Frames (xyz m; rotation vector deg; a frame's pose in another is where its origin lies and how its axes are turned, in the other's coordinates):
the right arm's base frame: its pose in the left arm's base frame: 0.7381 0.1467 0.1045 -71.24 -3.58 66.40
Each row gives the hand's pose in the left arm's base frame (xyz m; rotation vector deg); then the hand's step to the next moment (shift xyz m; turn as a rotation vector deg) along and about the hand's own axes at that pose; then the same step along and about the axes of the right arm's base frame.
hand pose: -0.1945 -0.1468 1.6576 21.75 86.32 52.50
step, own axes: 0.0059 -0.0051 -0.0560 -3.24 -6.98 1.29
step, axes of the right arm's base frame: -0.0301 0.0455 0.0148 -1.21 0.47 -7.69
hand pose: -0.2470 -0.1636 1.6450 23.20 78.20 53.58
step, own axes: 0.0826 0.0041 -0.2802 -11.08 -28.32 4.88
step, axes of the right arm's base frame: -0.0769 0.2580 0.1135 -3.36 3.10 -30.46
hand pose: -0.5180 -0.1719 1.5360 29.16 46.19 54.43
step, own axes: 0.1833 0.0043 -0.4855 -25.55 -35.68 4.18
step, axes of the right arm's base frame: 0.1636 0.4595 0.1772 -15.48 6.30 -40.79
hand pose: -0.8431 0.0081 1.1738 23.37 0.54 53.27
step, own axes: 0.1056 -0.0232 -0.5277 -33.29 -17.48 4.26
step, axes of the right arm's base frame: 0.4199 0.3373 -0.0074 -24.56 14.15 -25.07
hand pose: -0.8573 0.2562 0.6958 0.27 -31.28 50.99
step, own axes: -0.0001 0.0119 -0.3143 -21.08 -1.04 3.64
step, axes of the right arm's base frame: 0.2625 0.1109 -0.1331 -14.17 14.25 -7.41
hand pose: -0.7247 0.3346 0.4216 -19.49 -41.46 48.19
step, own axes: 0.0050 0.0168 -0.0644 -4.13 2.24 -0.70
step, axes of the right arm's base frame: 0.0562 0.0134 -0.0334 -0.63 4.58 -1.07
